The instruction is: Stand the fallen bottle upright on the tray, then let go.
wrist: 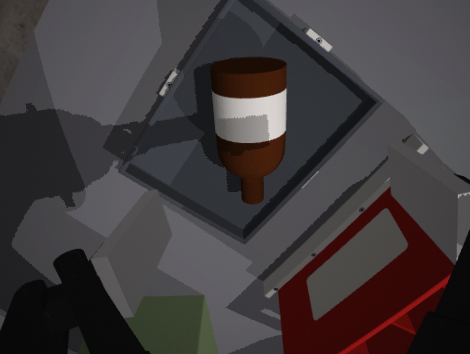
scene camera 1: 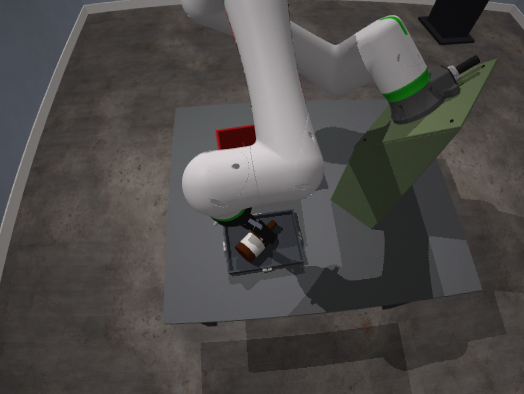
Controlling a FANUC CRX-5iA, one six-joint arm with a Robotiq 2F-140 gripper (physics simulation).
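Where they show: gripper, between the fingertips: (wrist: 273, 192); arm's base, origin of its link: (scene camera 1: 418, 107).
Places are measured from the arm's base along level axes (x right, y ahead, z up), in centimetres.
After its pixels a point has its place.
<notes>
The brown bottle (scene camera 1: 251, 245) {y 49.3, x -14.1, z -36.6 cm} (wrist: 250, 117) {y 49.1, x -13.2, z -36.5 cm} with a white label lies on its side in the dark tray (scene camera 1: 242, 271) {y 53.8, x -20.4, z -41.9 cm} (wrist: 325, 105) {y 52.5, x -5.1, z -43.9 cm}. In the wrist view its base is toward the top and its neck points down, toward the tray's near corner. In the scene view the neck points to the upper right. My gripper (scene camera 1: 261, 231) (wrist: 273, 192) {y 50.4, x -12.6, z -23.0 cm} is open, with nothing between its fingers. It is above the tray near the bottle's neck end. In the wrist view the finger pads are wide apart, left and right below the bottle. The arm hides part of the gripper in the scene view.
A red bin (scene camera 1: 236, 137) {y 45.6, x 25.0, z -31.9 cm} (wrist: 295, 310) {y 29.4, x 6.3, z -36.0 cm} stands behind the tray, partly hidden by the arm in the scene view. A green pedestal (scene camera 1: 400, 160) {y 9.1, x -11.4, z -5.6 cm} (wrist: 170, 320) {y 13.4, x -5.6, z -39.4 cm} rises at the right. Small light clips sit along the tray's outer sides on the grey table (scene camera 1: 195, 280) {y 69.6, x -19.2, z -44.4 cm}.
</notes>
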